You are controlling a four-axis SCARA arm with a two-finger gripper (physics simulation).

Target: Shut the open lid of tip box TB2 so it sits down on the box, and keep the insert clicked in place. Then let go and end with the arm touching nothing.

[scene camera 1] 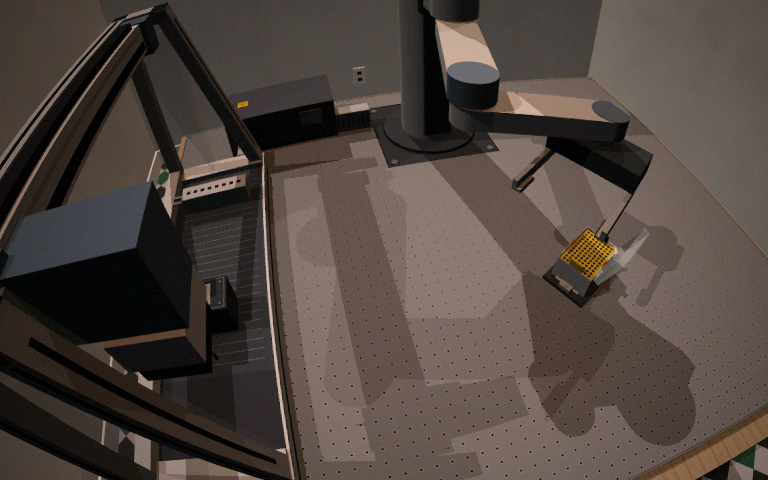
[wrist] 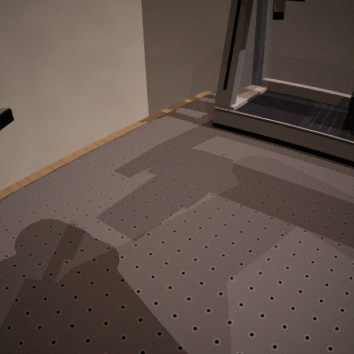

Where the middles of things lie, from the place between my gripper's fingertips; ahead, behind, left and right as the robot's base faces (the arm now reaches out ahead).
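Counting from my hand, I find the clear lid (scene camera 1: 618,261) 130 mm below it, 170 mm to the left of it and 30 mm ahead of it. The perforated insert (scene camera 1: 587,254) is 170 mm below my hand, and it sits 140 mm to the left of my hand and 30 mm behind it.
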